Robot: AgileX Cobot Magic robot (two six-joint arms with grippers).
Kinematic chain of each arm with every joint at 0, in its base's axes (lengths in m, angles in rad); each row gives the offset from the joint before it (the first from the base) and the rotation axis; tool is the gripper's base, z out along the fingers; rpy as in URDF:
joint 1: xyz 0 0 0.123 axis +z
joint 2: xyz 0 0 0 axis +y
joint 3: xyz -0.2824 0 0.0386 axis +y
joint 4: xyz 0.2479 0 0.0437 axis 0.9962 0 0.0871
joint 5: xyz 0 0 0 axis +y
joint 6: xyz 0.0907 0 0.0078 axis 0.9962 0 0.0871
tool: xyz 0 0 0 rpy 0 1.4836 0
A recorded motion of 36 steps. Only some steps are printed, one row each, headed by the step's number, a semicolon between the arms.
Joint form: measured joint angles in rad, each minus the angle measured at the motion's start. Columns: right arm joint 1, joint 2, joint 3, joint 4, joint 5, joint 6; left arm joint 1, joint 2, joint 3, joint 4, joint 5, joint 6.
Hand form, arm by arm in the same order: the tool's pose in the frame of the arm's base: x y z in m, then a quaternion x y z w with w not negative. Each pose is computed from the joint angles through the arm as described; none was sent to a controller.
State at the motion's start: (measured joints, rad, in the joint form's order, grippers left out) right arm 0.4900 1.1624 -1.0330 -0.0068 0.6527 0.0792; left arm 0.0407 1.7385 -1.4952 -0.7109 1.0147 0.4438
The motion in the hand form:
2: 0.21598 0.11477 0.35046 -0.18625 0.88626 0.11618 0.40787; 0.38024 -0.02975 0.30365 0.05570 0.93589 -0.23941 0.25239
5: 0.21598 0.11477 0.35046 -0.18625 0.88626 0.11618 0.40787; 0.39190 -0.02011 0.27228 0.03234 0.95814 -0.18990 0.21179
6: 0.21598 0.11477 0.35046 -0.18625 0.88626 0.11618 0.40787; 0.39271 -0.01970 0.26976 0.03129 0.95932 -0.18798 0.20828
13: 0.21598 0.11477 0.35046 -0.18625 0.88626 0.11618 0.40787; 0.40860 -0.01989 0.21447 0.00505 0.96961 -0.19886 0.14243
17: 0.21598 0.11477 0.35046 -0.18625 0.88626 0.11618 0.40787; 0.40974 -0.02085 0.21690 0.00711 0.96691 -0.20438 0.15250
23: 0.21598 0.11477 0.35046 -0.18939 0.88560 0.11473 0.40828; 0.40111 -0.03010 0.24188 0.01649 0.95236 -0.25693 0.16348
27: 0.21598 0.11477 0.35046 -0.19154 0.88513 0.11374 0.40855; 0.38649 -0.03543 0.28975 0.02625 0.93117 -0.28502 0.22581
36: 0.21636 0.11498 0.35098 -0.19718 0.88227 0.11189 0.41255; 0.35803 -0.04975 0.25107 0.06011 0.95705 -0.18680 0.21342
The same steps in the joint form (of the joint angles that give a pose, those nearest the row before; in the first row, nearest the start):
2: 0.0000 0.0000 0.0000 0.0000 0.0000 -0.0001; -0.0005 0.0148 0.0000 0.0790 -0.0250 -0.0407
5: 0.0000 0.0000 0.0000 0.0000 0.0000 -0.0001; -0.0006 0.0839 0.0000 0.2137 -0.0461 -0.1260
6: 0.0000 0.0000 0.0000 0.0000 0.0000 -0.0001; -0.0006 0.0898 0.0000 0.2193 -0.0461 -0.1295
13: 0.0000 0.0000 0.0000 0.0000 0.0000 -0.0001; -0.0006 0.2246 0.0073 0.2045 -0.0532 -0.1456
17: 0.0000 0.0000 0.0000 0.0000 0.0000 -0.0001; -0.0006 0.2214 0.0062 0.1845 -0.0645 -0.1293
23: 0.0000 0.0000 0.0000 0.0000 0.0000 -0.0071; -0.0006 0.1688 0.0062 0.0695 -0.0052 -0.0825
27: 0.0000 0.0000 0.0000 0.0000 0.0000 -0.0120; -0.0006 0.0565 0.0062 -0.0107 -0.0073 -0.0574
36: 0.0000 0.0000 0.0000 0.0000 -0.0075 -0.0255; -0.0866 -0.0147 0.2224 0.1929 -0.1854 -0.0829

